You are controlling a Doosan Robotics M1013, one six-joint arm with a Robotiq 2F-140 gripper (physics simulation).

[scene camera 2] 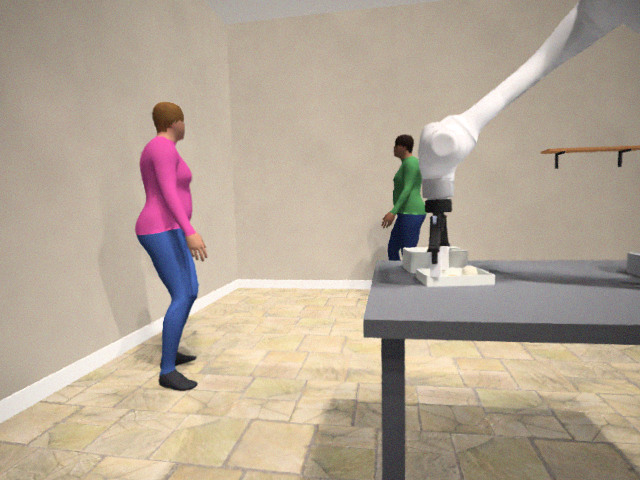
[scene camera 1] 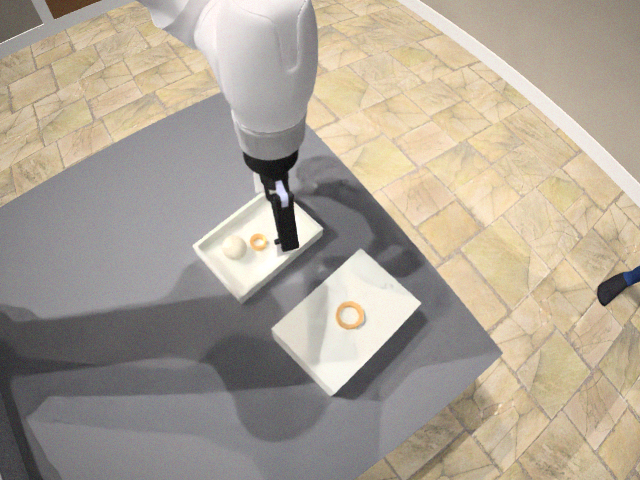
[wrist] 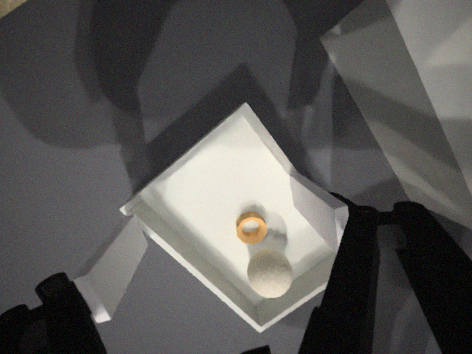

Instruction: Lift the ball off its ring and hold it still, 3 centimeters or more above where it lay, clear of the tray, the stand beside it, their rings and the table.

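Frame: origin at the arm's base, x ahead, y right, z down, level; metres.
Seen in the pictures: gripper, between the fingertips: (scene camera 2: 439, 272) (scene camera 1: 273, 219) (wrist: 217, 210).
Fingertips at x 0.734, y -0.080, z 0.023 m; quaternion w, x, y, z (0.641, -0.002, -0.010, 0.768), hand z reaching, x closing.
Observation:
Offsets run from my fingertips to a thing's top centre. "spot": to the spot under its first point. Level surfaces: height alone.
The pale ball {dz -0.018, dx -0.084, dy +0.016 m} (scene camera 1: 234, 246) (scene camera 2: 469, 270) (wrist: 270, 273) lies in the shallow white tray {dz +0.000, dx -0.040, dy +0.017 m} (scene camera 1: 263, 285) (scene camera 2: 454, 281) (wrist: 215, 180), near the tray's left corner in scene camera 1. It is off the small orange ring {spot: dz +0.015, dx -0.051, dy +0.017 m} (scene camera 1: 252, 243) (wrist: 251, 239), which lies beside it on the tray floor. My gripper (scene camera 1: 271, 217) (scene camera 2: 439, 262) (wrist: 217, 210) is wide open and empty, pointing down at the tray. In scene camera 1 its fingers are right of the ball and ring. In the wrist view one finger pad overlaps the tray's right wall, and the other is outside the left corner.
The white stand (scene camera 1: 310, 335) (scene camera 2: 412, 264) (wrist: 415, 75) is beside the tray, with a larger orange ring {spot: dz -0.053, dx -0.002, dy +0.213 m} (scene camera 1: 337, 315) on top. Both stand on the grey table {dz +0.028 m} (scene camera 1: 129, 206) (scene camera 2: 496, 304). Two people, in pink (scene camera 2: 165, 196) and green (scene camera 2: 408, 186), stand beyond the table.

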